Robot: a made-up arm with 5 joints.
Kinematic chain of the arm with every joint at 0, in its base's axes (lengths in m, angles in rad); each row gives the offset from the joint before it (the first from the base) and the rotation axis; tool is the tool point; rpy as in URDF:
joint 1: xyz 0 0 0.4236 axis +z
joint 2: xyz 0 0 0 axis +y
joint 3: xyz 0.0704 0 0.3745 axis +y
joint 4: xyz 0.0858 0 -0.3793 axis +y
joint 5: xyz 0.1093 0 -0.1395 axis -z
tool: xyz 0 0 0 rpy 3.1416 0 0
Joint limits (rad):
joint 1: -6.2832..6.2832
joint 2: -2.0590..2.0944
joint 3: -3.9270..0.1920
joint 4: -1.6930..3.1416
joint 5: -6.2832..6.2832
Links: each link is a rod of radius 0.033 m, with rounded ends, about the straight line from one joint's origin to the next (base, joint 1, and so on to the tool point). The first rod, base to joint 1, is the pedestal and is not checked.
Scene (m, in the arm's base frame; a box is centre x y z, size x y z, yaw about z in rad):
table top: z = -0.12
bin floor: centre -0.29 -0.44 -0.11 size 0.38 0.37 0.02 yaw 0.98
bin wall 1: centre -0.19 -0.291 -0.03 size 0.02 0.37 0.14 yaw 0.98
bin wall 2: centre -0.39 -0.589 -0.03 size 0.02 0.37 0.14 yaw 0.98
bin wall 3: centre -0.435 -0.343 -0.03 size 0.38 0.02 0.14 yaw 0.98
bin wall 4: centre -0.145 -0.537 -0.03 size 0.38 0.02 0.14 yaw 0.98
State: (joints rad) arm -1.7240 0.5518 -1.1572 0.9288 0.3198
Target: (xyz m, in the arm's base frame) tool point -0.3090 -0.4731 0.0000
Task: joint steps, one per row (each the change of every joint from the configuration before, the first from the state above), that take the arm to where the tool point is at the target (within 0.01 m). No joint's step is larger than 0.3 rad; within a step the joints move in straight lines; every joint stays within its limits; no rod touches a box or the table.
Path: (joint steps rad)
1: -0.2127 0.2843 -0.1033 -0.0744 0.0000
2: -0.2127 0.2844 -0.1033 -0.0743 0.0000

